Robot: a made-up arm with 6 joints.
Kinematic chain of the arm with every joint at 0, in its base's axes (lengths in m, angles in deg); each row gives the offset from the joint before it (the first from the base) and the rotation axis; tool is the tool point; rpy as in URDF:
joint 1: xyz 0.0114 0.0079 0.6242 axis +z
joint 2: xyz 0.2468 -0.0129 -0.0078 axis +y
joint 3: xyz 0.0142 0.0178 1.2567 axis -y
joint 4: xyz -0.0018 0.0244 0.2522 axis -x
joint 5: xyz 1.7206 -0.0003 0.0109 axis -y
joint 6: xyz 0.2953 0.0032 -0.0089 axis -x
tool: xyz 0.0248 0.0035 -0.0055 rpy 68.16 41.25 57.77
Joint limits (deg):
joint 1: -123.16..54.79
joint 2: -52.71..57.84
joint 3: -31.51..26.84
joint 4: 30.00..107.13
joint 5: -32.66..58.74
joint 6: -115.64..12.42
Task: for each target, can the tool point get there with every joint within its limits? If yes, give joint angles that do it. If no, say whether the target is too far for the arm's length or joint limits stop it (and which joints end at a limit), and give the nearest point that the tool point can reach.
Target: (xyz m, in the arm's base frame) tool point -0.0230 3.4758 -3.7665
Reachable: no: too far | nearest point 0.9409 1.6675 -0.6600 | short by 3.721 m
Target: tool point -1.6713 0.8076 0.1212
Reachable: no: joint limits stop it (at a limit: joint 1, joint 2, joint 3, joint 5, joint 6) | nearest point -0.8992 -1.1791 -0.7050 | short by 2.286 m
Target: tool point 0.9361 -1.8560 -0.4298
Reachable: yes | joints -65.12 48.98 -23.25 48.70 5.69 0.91
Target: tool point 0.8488 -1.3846 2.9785
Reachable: yes | joints -66.07 -14.22 12.25 78.34 33.04 -3.27
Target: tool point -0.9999 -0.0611 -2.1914
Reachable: no: joint limits stop it (at a limit: joint 1, joint 2, joint 3, joint 5, joint 6) | nearest point -0.8562 -1.1683 -0.7054 | short by 1.859 m
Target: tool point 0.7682 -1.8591 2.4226
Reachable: yes | joints -74.28 -8.03 1.21 89.42 36.18 -64.29
